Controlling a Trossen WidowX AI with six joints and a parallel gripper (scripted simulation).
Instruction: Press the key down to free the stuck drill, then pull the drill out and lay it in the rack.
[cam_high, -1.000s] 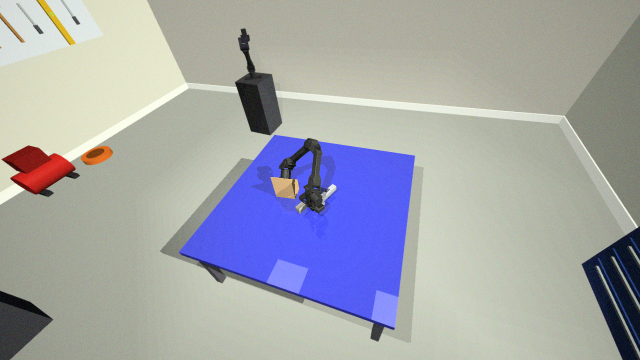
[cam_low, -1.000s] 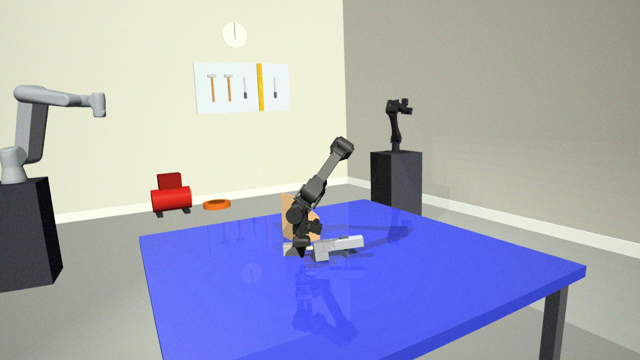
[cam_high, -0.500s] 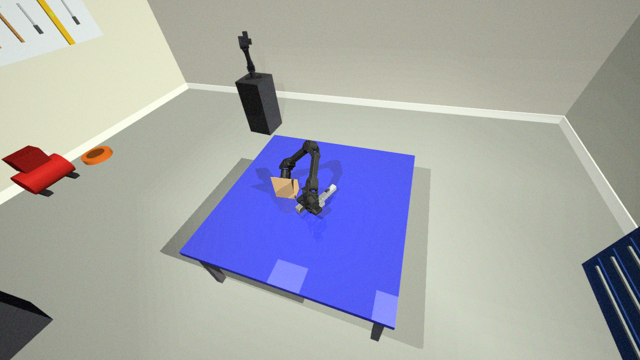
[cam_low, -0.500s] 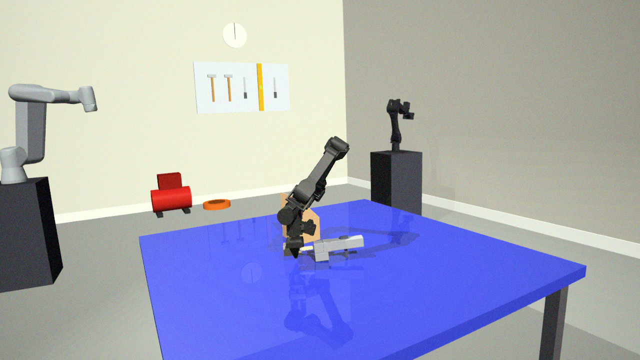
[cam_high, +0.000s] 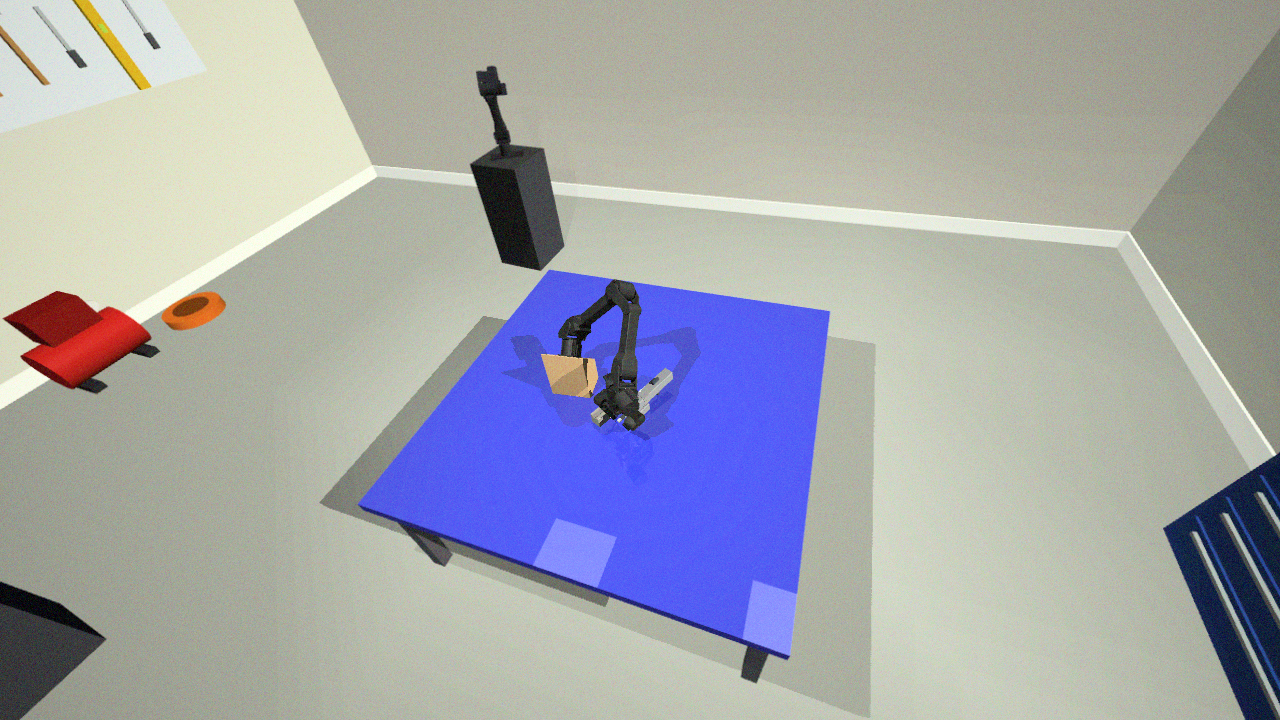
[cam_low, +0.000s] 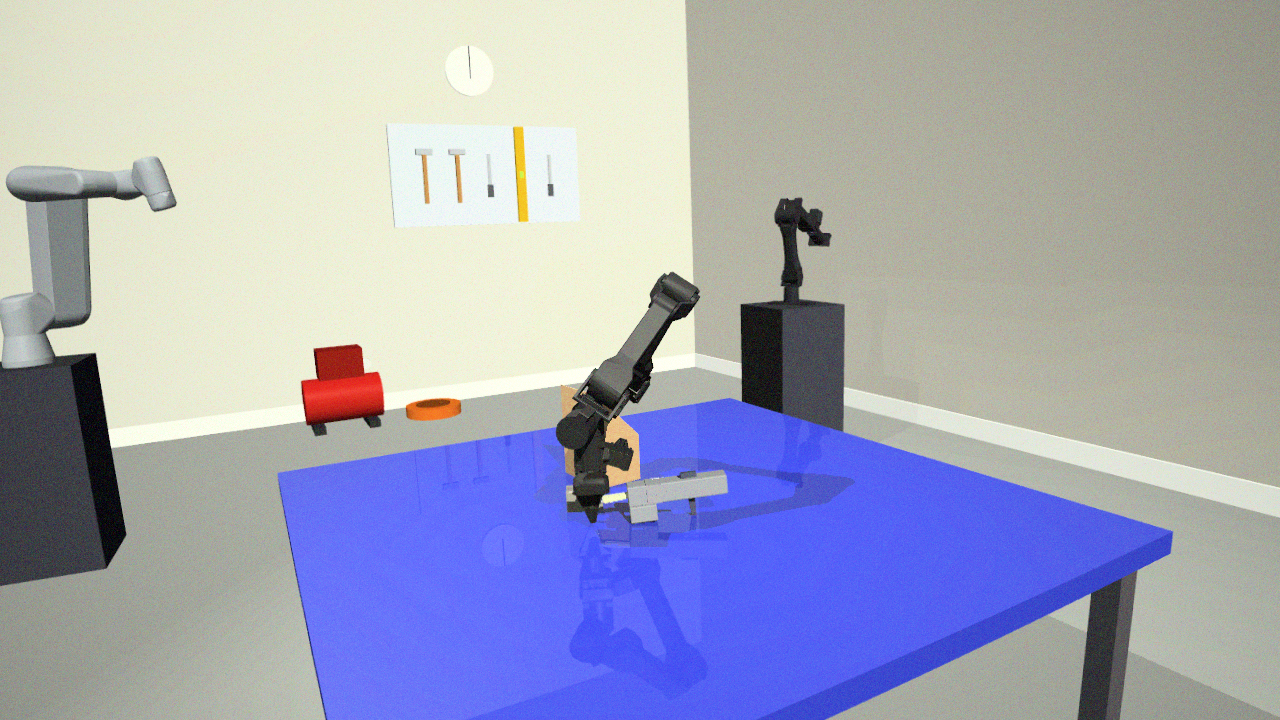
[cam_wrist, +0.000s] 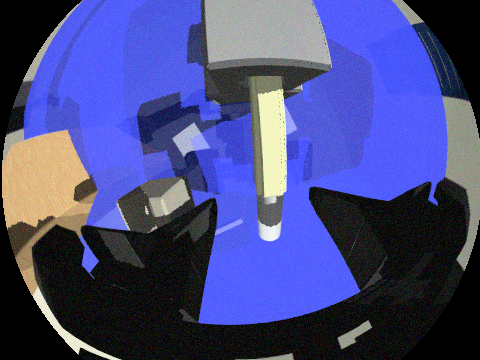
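The drill is 20 mm ahead of my gripper tip, 50 mm to the left of it and 30 mm above it. The rest, counted from my gripper tip: small dark key (60 mm ahead, 170 mm to the left, 40 mm above); grey housing (50 mm ahead, 140 mm to the left, 30 mm above).
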